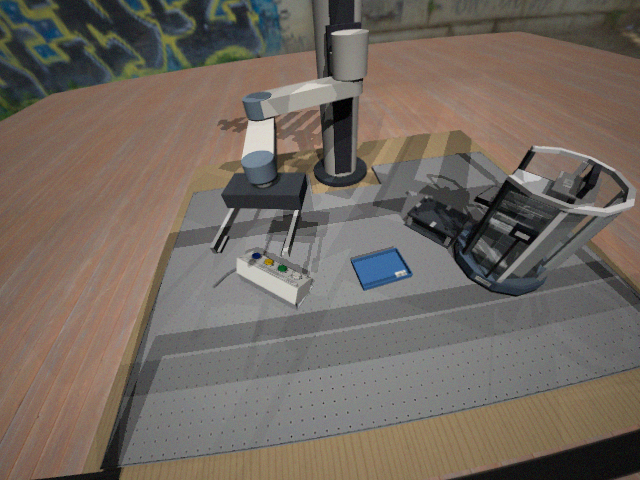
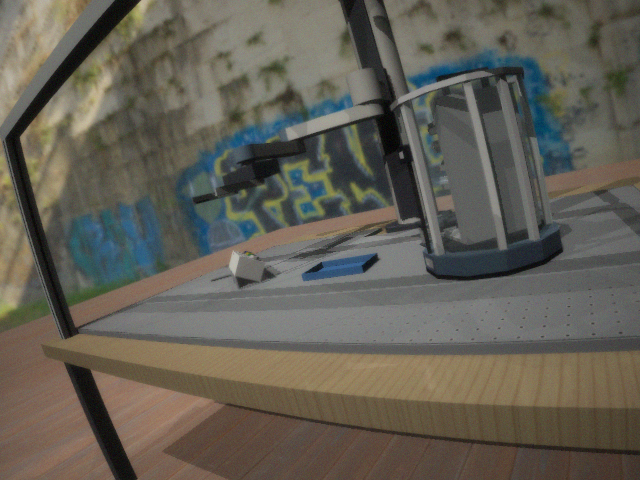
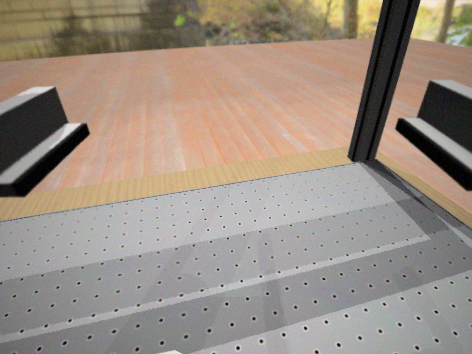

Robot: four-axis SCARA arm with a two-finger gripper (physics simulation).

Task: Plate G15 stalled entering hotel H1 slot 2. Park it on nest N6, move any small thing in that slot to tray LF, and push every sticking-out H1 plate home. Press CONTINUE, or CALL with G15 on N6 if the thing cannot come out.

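Places are measured from the arm's base along level axes (x left, y down, z back), in metres.
Where they show: gripper, between the fingertips: [image 1: 248, 252] [image 2: 203, 196] [image 3: 241, 106]; arm's base, origin of its link: [image 1: 340, 171].
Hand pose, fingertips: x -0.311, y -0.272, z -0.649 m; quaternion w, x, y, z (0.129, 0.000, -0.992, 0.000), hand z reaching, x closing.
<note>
Things, the pixels of their top centre, and the offset from my fingertips. "*": a spot on its surface instead.
- button box, centre of its top: [image 2: 241, 251] [image 1: 269, 267] dx -0.002, dy +0.175, dz +0.083 m
- blue tray, centre of its top: [image 2: 339, 263] [image 1: 381, 266] dx +0.325, dy +0.241, dz +0.069 m
- black nest-like fixture, centre of its top: [image 2: 447, 214] [image 1: 439, 212] dx +0.562, dy +0.189, dz +0.206 m
- dark flat piece, centre of its top: [image 1: 510, 196] dx +0.658, dy +0.048, dz +0.094 m
- cable, a spot on its surface: [image 1: 224, 276] * dx -0.167, dy +0.252, dz +0.131 m
- black frame post, centre of its top: [image 2: 10, 140] dx -0.369, dy -0.308, dz -0.335 m
My gripper [image 1: 252, 249] [image 3: 241, 106] is open and empty, fingers wide apart, above and behind the button box [image 1: 268, 281] [image 2: 248, 267]. The box's blue [image 1: 256, 255], yellow [image 1: 268, 261], green [image 1: 282, 268] and white [image 1: 295, 275] buttons show; their labels are unreadable. A blue tray [image 1: 379, 267] [image 2: 338, 267] lies right of the box and looks empty. A black nest-like fixture [image 1: 436, 219] stands behind the tray. The hotel stands inside a many-sided clear enclosure [image 1: 498, 284] [image 2: 496, 264] at the right. A dark flat piece [image 1: 485, 197] juts out at its left. Plate G15, the slots and any small thing cannot be told apart.
The arm's column [image 1: 340, 139] stands at the back. The enclosure's light posts and top ring [image 1: 584, 152] [image 2: 439, 87] rise high at the right. A cable [image 1: 224, 276] leaves the button box's left end. A black frame post [image 2: 38, 242] [image 3: 382, 85] stands at a table corner.
</note>
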